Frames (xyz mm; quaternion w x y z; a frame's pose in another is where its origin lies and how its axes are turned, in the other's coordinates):
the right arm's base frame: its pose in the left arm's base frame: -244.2 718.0 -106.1 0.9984 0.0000 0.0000 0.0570
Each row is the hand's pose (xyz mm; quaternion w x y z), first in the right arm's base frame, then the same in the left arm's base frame.
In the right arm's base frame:
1: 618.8 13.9 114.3 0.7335 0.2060 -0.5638 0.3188
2: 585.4 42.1 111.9 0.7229 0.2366 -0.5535 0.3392
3: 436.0 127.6 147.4 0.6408 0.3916 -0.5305 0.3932
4: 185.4 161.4 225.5 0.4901 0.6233 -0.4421 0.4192
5: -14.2 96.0 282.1 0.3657 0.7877 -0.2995 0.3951
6: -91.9 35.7 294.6 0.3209 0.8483 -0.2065 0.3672
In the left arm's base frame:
1: 369.0 802.2 8.2 0.7141 0.2378 -0.5512 0.3601
2: 332.6 826.5 5.8 0.7024 0.2678 -0.5391 0.3799
3: 174.4 894.4 41.3 0.6173 0.4212 -0.5073 0.4291
4: -78.4 899.5 119.4 0.4654 0.6475 -0.4059 0.4465
5: -269.2 811.8 176.0 0.3426 0.8035 -0.2541 0.4153
6: -339.6 743.0 188.5 0.2994 0.8587 -0.1578 0.3849

